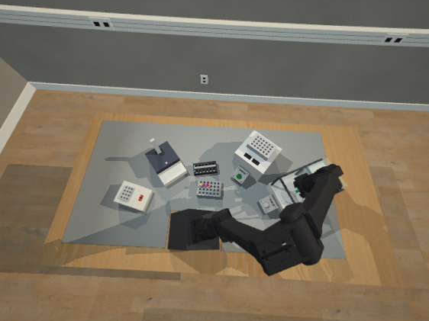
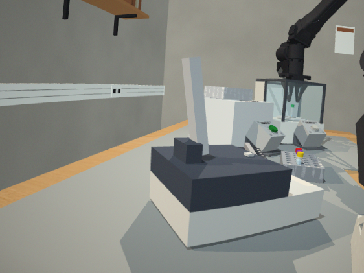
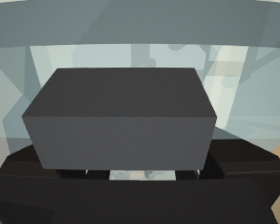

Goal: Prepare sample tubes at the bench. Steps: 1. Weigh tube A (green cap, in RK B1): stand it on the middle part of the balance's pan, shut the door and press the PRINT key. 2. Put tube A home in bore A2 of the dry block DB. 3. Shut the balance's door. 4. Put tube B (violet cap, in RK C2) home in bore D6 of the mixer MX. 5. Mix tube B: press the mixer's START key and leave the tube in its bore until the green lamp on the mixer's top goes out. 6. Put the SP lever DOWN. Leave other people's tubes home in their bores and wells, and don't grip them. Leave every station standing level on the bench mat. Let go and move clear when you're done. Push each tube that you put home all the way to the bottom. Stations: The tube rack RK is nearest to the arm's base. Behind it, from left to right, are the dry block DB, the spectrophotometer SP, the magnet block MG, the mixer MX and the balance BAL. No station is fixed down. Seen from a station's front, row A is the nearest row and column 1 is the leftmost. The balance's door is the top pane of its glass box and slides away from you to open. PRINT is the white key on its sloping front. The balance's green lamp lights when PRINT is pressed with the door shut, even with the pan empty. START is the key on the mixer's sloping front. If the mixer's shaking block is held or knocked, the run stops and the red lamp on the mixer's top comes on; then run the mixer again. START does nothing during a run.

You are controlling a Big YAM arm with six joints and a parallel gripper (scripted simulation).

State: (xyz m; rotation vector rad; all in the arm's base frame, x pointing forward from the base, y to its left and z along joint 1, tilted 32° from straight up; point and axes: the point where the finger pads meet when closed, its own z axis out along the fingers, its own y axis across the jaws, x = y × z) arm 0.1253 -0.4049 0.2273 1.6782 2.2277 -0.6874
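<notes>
Right now the eight-sided pan is 10 mm to the left of my hand and 70 mm below it. Also, from my hand: print key: 40 mm behind, 150 mm to the left, 80 mm below; then balance door: 30 mm ahead, 80 mm to the right, 70 mm above; then mixer block: 240 mm ahead, 130 mm to the left, 10 mm above.
</notes>
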